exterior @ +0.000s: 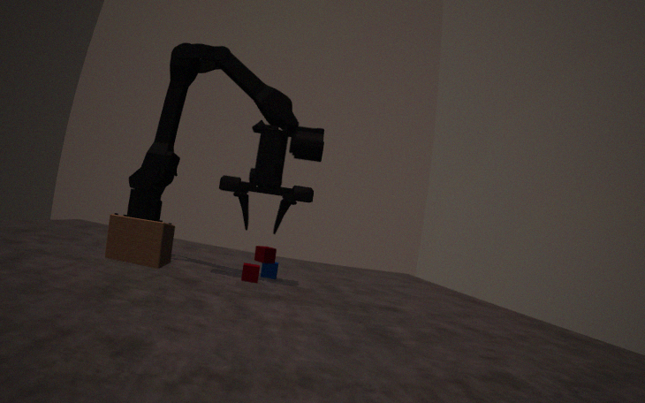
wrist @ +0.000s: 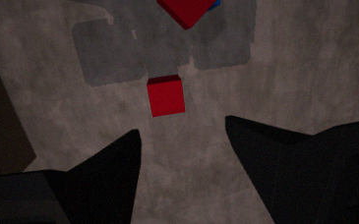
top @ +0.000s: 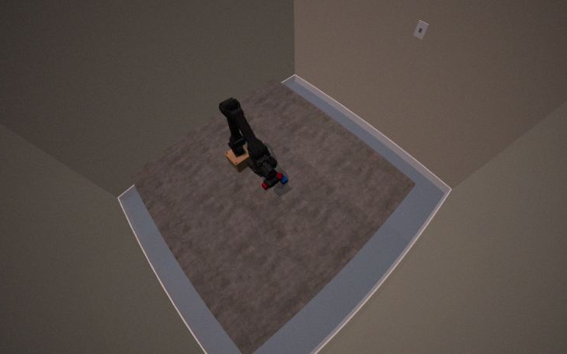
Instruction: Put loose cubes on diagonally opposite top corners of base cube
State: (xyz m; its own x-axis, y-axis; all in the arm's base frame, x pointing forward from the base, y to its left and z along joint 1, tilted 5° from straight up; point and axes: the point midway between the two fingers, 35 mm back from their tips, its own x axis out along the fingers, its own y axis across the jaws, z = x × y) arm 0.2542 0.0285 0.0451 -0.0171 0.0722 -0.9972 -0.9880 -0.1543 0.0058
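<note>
Right now the blue cube is 2 cm ahead of my gripper tip, 10 cm to the left of it and 8 cm below it.
</note>
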